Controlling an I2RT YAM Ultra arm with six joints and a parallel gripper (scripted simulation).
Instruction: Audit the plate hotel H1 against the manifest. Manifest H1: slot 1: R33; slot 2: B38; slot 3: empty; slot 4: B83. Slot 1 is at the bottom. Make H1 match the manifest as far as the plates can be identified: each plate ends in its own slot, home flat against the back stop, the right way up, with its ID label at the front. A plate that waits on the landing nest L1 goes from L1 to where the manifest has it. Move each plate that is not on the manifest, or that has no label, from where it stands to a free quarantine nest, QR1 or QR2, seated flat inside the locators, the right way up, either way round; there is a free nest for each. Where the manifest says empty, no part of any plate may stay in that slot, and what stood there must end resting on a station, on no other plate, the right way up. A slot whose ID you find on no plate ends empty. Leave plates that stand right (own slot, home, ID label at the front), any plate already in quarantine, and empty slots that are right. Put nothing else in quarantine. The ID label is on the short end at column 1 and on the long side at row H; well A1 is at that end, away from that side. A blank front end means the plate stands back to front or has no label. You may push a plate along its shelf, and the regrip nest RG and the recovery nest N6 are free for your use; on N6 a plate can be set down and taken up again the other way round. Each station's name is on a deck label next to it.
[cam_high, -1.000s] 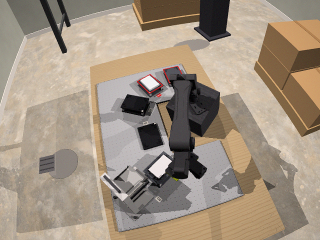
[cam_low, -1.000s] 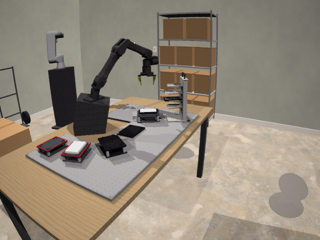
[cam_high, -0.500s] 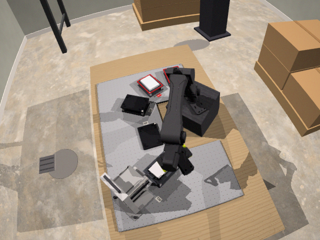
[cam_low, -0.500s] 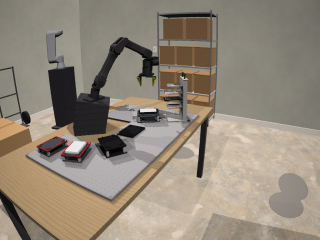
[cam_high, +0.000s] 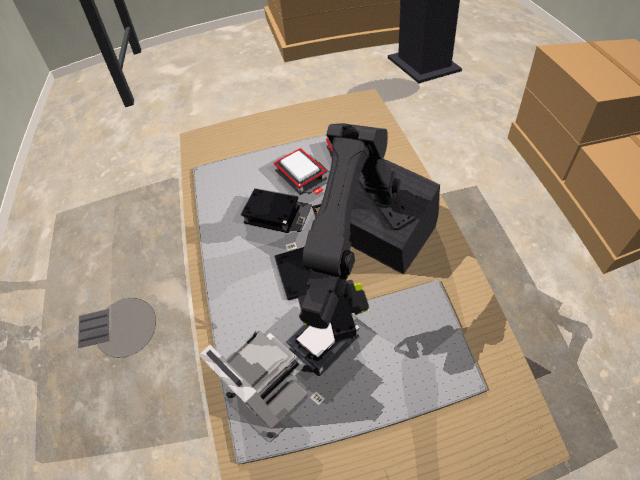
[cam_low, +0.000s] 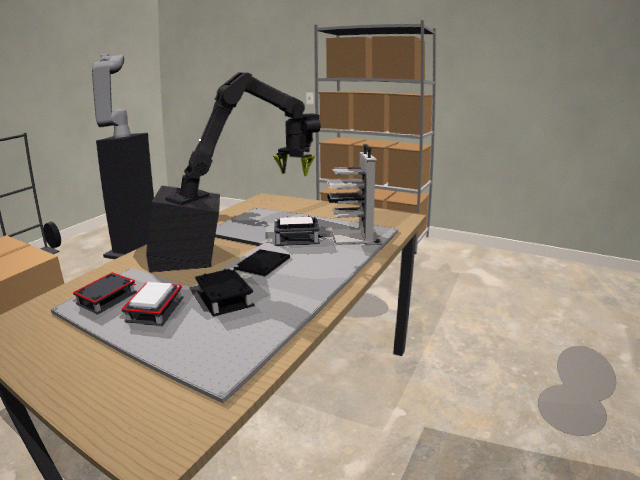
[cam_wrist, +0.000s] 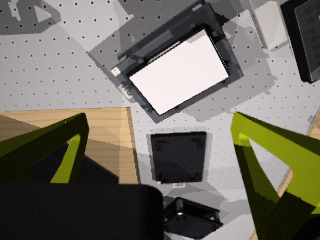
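My gripper is now 19 cm above the regrip nest, 5 cm to the left of it and 2 cm short of it. Also, from my hand: RG deck label (25 cm below, 9 cm to the right, 8 cm behind); H1 deck label (25 cm below, 11 cm ahead, 9 cm to the left); dark well plate (19 cm ahead, 9 cm below, 2 cm to the left).
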